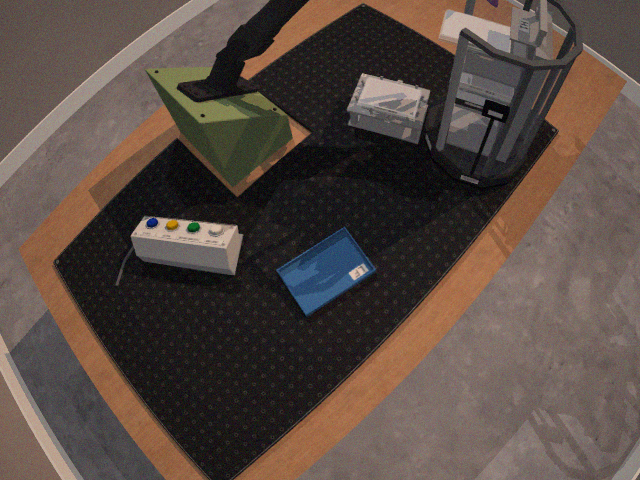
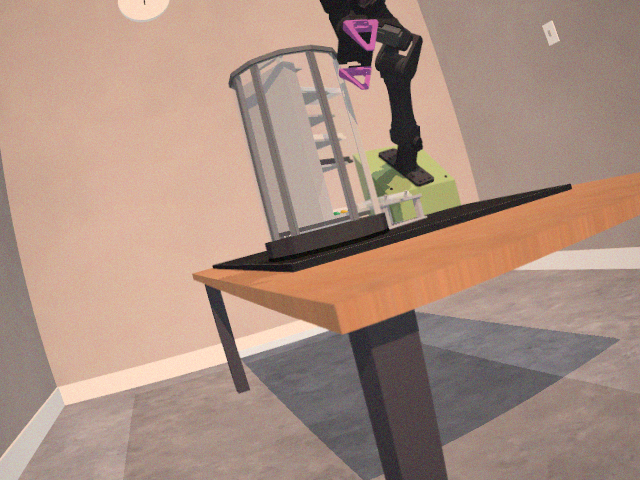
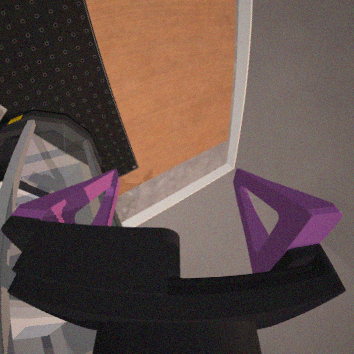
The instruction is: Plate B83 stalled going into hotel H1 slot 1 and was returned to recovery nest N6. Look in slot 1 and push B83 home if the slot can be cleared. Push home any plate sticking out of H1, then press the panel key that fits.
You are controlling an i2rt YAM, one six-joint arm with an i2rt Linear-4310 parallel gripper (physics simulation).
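Where they show: gripper, fingertip midpoint: [image 2: 367,70] [image 3: 176,175]; arm's base at its link origin: [image 1: 218,89] [image 2: 405,167].
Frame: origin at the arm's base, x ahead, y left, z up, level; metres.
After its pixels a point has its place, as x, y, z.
Note:
Hotel H1 [image 1: 452,95] @(0.418, 0.213, 0.081) [image 2: 274,155] @(0.554, 0.394, 0.043) [image 3: 20,155] @(0.353, 0.375, 0.024) is a tall round grey-framed cage with clear walls, a black base and several shelf levels. I cannot tell which level is slot 1, nor read any plate label. My gripper [image 2: 359,57] @(0.380, 0.511, 0.153) [image 3: 176,175] @(0.380, 0.511, 0.153) is open and empty, high beside the hotel's upper part. A clear and white stand [image 1: 387,100] @(0.267, 0.230, -0.076) [image 2: 405,197] @(0.233, 0.299, -0.091) beside the hotel bears a flat pale piece; no N6 or B83 label is readable. The white key panel [image 1: 183,255] @(0.170, -0.293, -0.095) has blue [image 1: 151,222] @(0.068, -0.293, -0.079), yellow [image 1: 172,224] @(0.111, -0.264, -0.080), green [image 1: 193,226] @(0.151, -0.238, -0.080) and white [image 1: 216,229] @(0.195, -0.212, -0.079) keys.
A blue tray [image 1: 323,273] @(0.390, -0.135, -0.148) marked LF lies on the black mat [image 1: 289,372] @(0.468, -0.322, -0.151). A small black square on a thin stand [image 1: 481,142] stands at the hotel's front. The arm's green base [image 1: 242,124] @(0.116, -0.037, 0.000) [image 2: 434,191] @(-0.023, 0.082, -0.092) is behind the panel. A pale slab [image 1: 454,28] @(0.372, 0.274, 0.182) lies behind the hotel.

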